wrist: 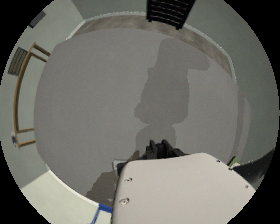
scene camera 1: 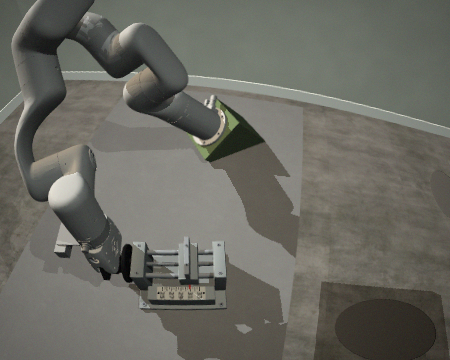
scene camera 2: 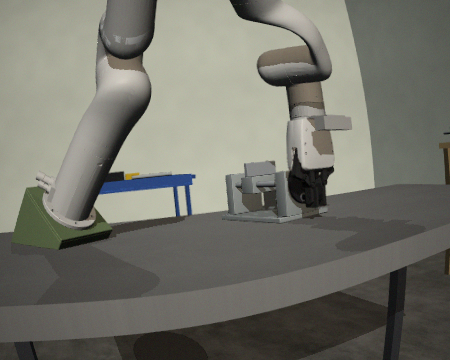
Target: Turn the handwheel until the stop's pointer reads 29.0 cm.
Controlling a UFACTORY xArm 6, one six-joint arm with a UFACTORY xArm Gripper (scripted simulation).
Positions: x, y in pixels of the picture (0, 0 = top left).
Scene:
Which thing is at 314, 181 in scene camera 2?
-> The gripper.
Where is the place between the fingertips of the gripper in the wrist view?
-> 156, 146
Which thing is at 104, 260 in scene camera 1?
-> The gripper.

